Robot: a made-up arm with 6 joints.
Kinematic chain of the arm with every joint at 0, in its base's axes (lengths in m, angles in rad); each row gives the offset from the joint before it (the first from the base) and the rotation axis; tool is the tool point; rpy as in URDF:
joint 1: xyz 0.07 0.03 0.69 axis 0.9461 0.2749 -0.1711
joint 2: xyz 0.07 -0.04 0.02 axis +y
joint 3: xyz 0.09 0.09 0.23 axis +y
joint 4: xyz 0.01 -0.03 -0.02 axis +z
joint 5: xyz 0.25 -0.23 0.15 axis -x
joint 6: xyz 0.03 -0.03 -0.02 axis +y
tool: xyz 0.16 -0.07 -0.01 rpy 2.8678 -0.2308 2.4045
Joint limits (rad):
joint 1: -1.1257..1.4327
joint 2: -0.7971..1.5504
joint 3: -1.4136..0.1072
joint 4: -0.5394..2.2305
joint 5: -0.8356..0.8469
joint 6: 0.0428..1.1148
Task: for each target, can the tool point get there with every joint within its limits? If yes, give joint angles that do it. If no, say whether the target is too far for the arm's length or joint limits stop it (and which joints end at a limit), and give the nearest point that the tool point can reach.
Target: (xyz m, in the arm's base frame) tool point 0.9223 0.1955 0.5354
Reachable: yes | joints 0.5359 1.3083 -0.9295 0.9571 0.3240 0.2192
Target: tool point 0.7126 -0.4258 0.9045
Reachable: yes | joints 1.1696 -0.3171 -0.1261 0.9760 0.3968 0.2207
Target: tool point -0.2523 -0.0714 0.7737
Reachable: no: joint limits stop it (at a limit: joint 2, joint 3, joint 4, joint 5, joint 6) | nearest point -0.2765 -0.2048 1.1924 | short by 0.440 m
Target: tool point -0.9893 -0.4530 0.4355
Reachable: no: too far | nearest point -0.3816 -0.4649 0.5243 | short by 0.614 m
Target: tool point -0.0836 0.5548 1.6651
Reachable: no: too far | nearest point -0.0310 0.4370 1.4342 | short by 0.265 m
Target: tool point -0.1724 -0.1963 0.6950
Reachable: no: joint limits stop it (at a limit: joint 2, joint 3, joint 4, joint 5, joint 6) | nearest point -0.0776 -0.4971 0.5960 | short by 0.331 m
